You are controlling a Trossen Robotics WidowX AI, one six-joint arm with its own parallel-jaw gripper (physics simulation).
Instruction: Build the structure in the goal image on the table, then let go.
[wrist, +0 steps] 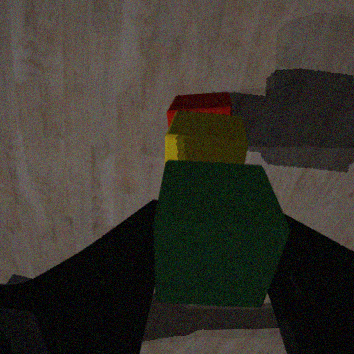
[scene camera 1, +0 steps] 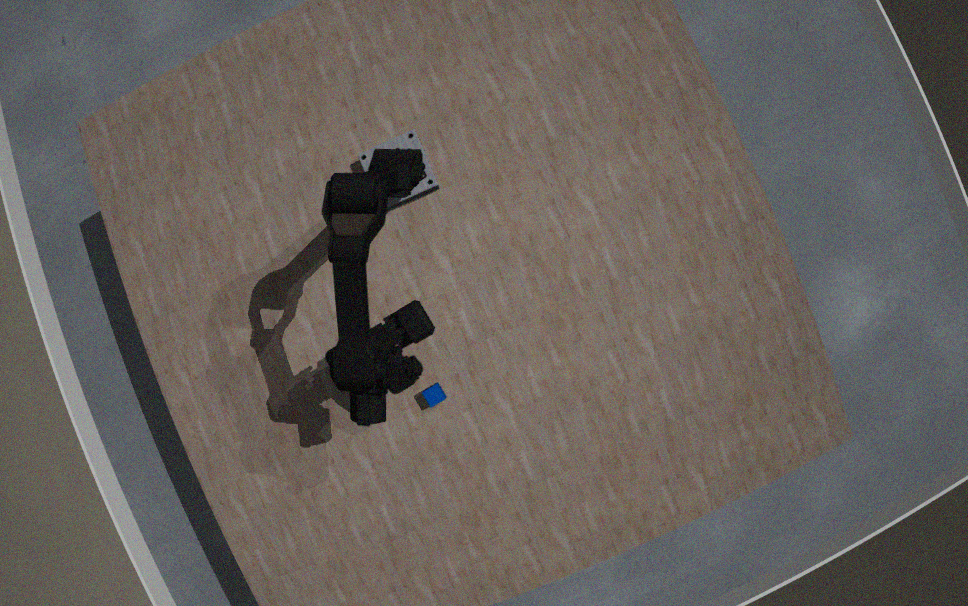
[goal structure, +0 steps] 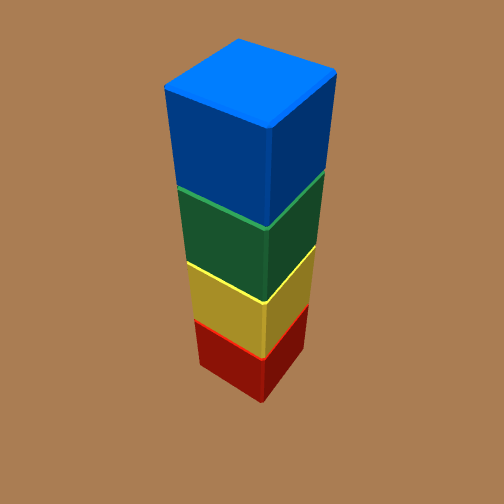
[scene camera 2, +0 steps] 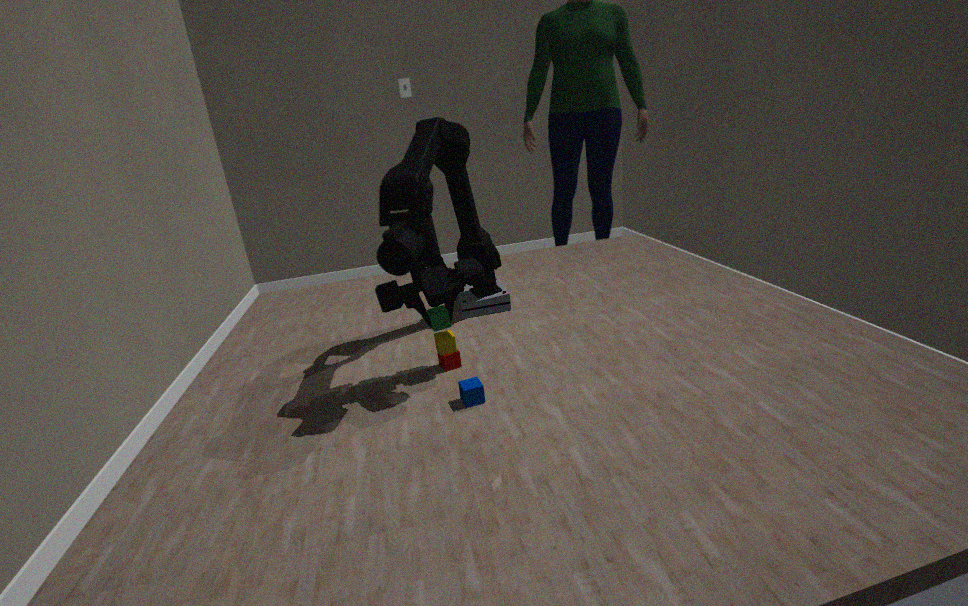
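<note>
My gripper [wrist: 208, 213] [scene camera 2: 439, 319] is shut on a green cube [wrist: 217, 235] [scene camera 2: 438, 317], one finger on each side. The green cube is held above a yellow cube [scene camera 2: 445, 342] [wrist: 210, 137]. The yellow cube rests on top of a red cube [scene camera 2: 449, 360] [wrist: 202, 102], which stands on the table. In the scene camera 2 view a thin gap seems to show between green and yellow. A blue cube [scene camera 1: 433, 394] [scene camera 2: 471, 392] stands apart on the table. In the scene camera 1 view the arm hides the green, yellow and red cubes.
The wood-patterned table [scene camera 1: 607, 285] [scene camera 2: 607, 428] bears the arm's grey base plate [scene camera 1: 410, 135] [scene camera 2: 485, 307], behind the cubes in the scene camera 2 view. The arm's shadow falls beside the cubes. A person [scene camera 2: 584, 64] in a green top stands beyond the table.
</note>
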